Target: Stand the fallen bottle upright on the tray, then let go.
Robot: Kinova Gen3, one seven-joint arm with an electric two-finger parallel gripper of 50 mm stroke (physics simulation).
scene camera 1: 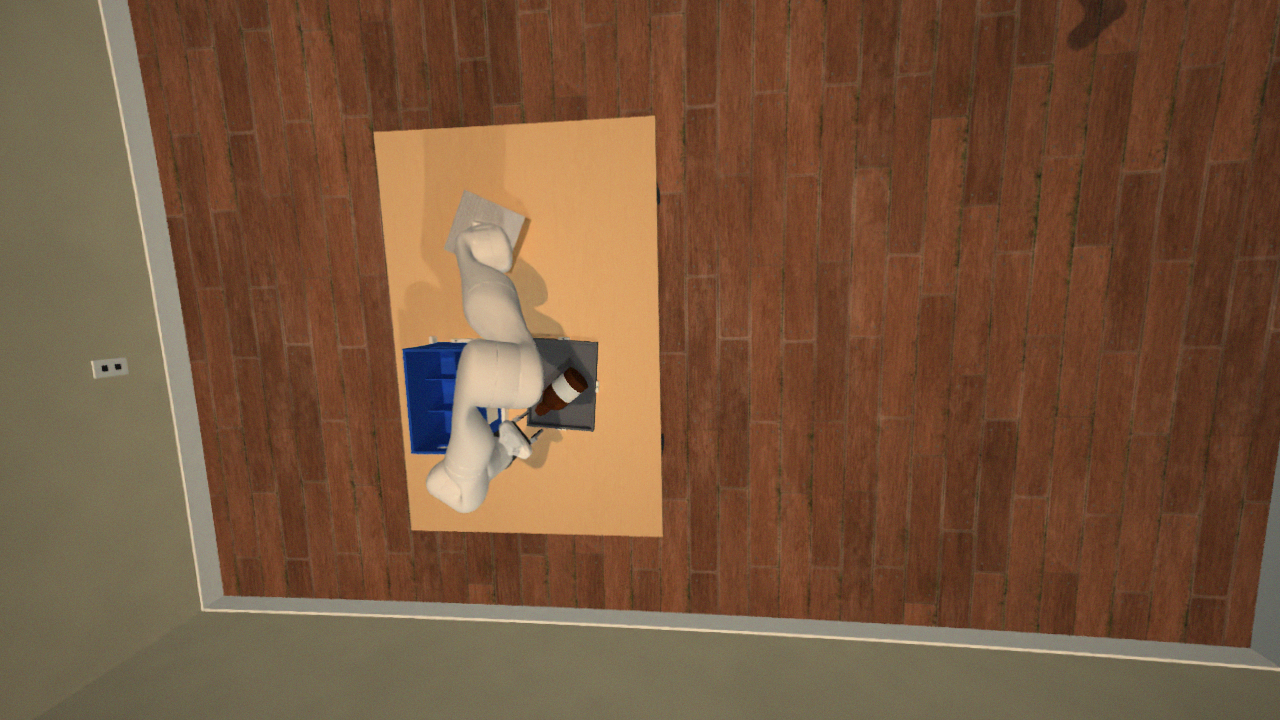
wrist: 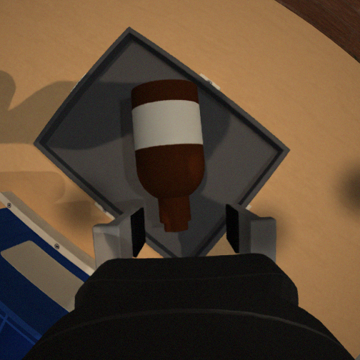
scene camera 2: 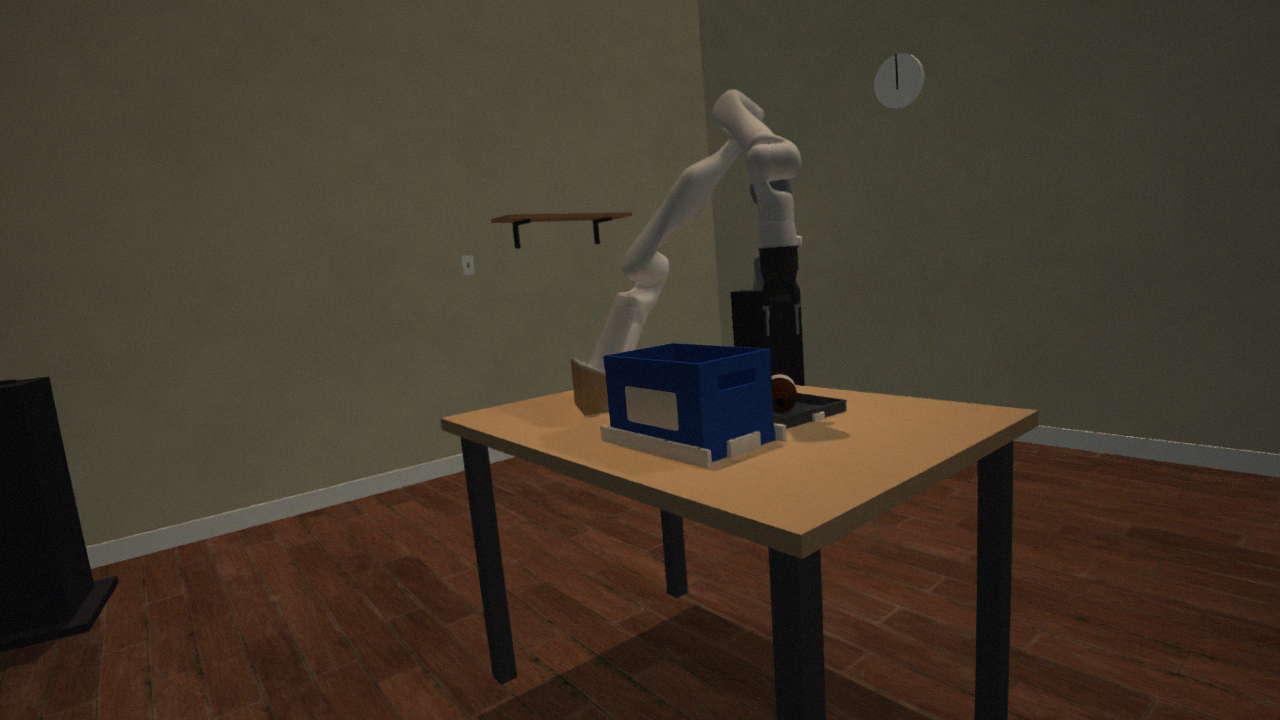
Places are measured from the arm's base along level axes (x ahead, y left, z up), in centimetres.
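Pixels of known places: gripper, between the fingertips: (scene camera 1: 532,423) (scene camera 2: 783,334).
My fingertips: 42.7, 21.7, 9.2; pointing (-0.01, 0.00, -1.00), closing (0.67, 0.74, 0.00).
For each thing: its top centre in the pictures, then the offset to it from my fingertips, as dx, dy, dz. "spot": a spot on its surface instead. Level surfaces: height alone.
- brown bottle, centre of its top: (scene camera 2: 779,378) (scene camera 1: 554,397) -4.6, +2.1, -10.2
- dark grey tray, a spot on its surface: (scene camera 2: 832,407) spot: +4.7, +8.4, -16.5
- blue crate, centre of its top: (scene camera 2: 683,352) (scene camera 1: 441,402) -0.7, -24.2, -0.6
- table, height of its surface: dz -18.1
The brown bottle (scene camera 1: 563,390) (scene camera 2: 783,394) (wrist: 169,145) with a white label lies on its side in the dark grey tray (scene camera 1: 562,427) (scene camera 2: 832,407) (wrist: 85,82). In the wrist view its neck points toward my gripper, and its base points away. My gripper (scene camera 1: 529,428) (scene camera 2: 782,320) (wrist: 185,223) is open, with nothing between its fingers. It hangs above the table. In the wrist view the neck's end appears between the two fingertips, but the second scene view shows the fingers well above the bottle. The blue crate partly hides the bottle and tray in that view.
The blue crate (scene camera 1: 431,443) (scene camera 2: 733,402) (wrist: 20,220) stands beside the tray, with low white strips along its foot. My arm passes above the crate and tray in the first scene view. The arm's base stands on a block (scene camera 1: 465,210) (scene camera 2: 588,389) on the table (scene camera 1: 617,250) (scene camera 2: 895,447).
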